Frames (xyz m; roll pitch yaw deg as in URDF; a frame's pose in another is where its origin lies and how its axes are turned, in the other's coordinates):
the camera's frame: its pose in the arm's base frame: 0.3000 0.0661 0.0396 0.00 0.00 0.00
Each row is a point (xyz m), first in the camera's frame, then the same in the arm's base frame.
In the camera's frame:
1: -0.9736 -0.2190 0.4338
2: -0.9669 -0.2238 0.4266
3: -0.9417 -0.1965 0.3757
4: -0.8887 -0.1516 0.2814
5: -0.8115 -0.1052 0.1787
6: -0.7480 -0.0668 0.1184
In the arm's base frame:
1: -0.6736 -0.1529 0.4734
2: -0.6669 -0.1577 0.4662
3: -0.6417 -0.1304 0.4153
4: -0.5887 -0.0855 0.3210
5: -0.5115 -0.0391 0.2183
6: -0.4480 -0.0007 0.1580

